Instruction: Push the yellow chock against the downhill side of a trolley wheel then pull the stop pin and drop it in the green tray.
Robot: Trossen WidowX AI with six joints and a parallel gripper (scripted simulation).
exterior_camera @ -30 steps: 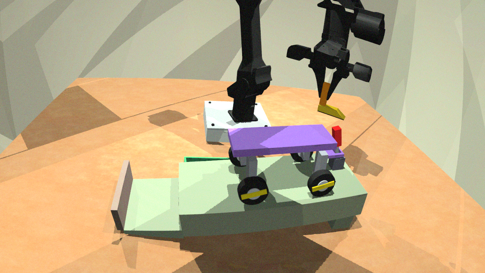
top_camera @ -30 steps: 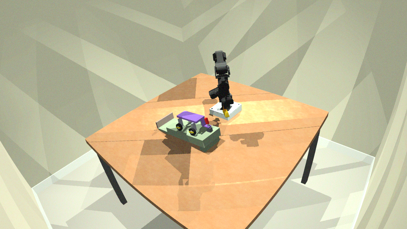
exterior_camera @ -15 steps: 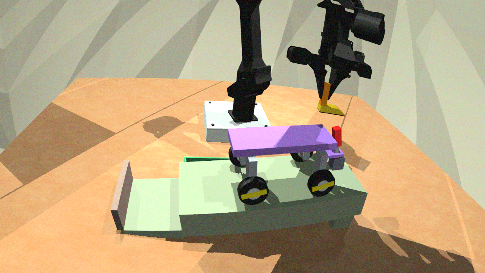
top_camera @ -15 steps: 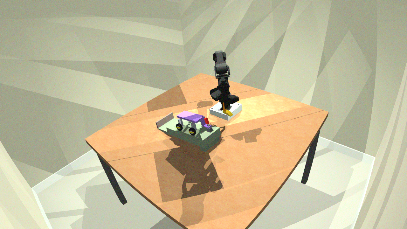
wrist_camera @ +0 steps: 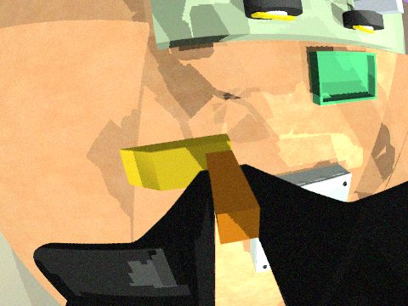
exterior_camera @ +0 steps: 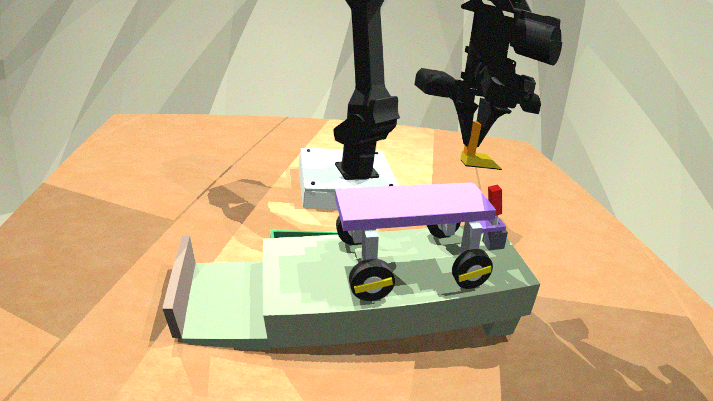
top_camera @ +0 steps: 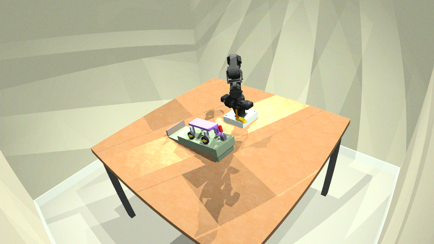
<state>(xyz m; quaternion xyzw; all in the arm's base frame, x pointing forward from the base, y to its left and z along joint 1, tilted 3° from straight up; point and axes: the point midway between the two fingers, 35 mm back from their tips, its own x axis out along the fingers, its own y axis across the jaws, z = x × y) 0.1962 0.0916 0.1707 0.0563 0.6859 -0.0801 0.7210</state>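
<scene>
Right now the red-headed stop pin is 130 mm ahead of my gripper tip, 40 mm below it and 30 mm to the right of it. The rest, counted from my gripper tip: purple trolley (140 mm to the right, 130 mm ahead, 60 mm below); then pale green ramp (150 mm to the right, 130 mm below, 130 mm ahead); then yellow chock (20 mm to the left, 10 mm below).
</scene>
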